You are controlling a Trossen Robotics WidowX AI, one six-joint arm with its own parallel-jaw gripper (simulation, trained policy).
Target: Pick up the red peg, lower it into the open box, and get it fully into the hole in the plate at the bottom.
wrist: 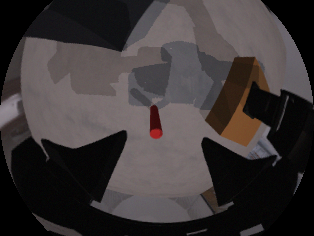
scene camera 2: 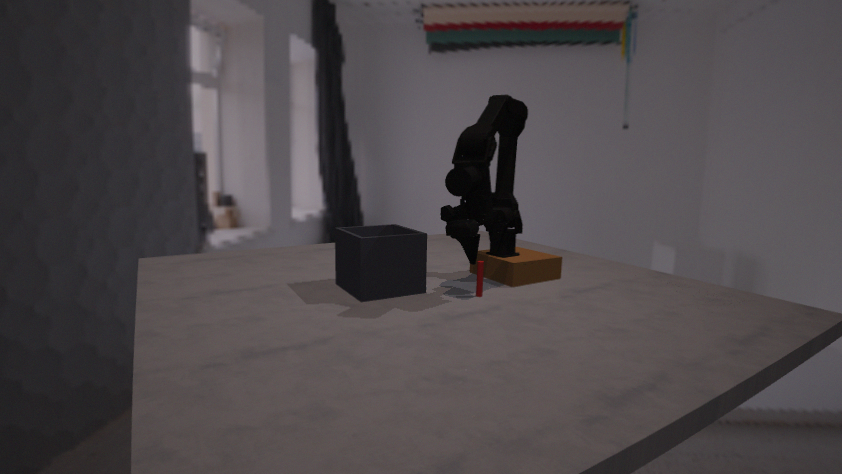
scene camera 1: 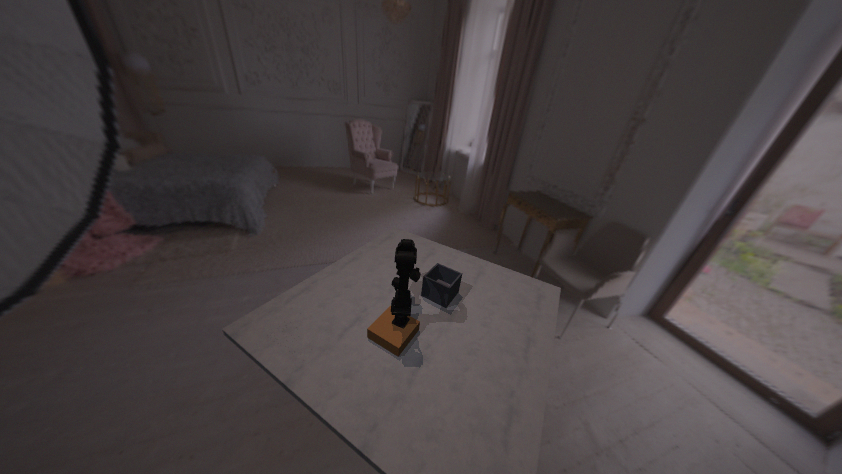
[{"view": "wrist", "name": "my gripper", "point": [165,138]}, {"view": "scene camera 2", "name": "my gripper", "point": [484,258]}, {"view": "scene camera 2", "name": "dark box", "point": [375,262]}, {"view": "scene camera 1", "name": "dark box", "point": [437,292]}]
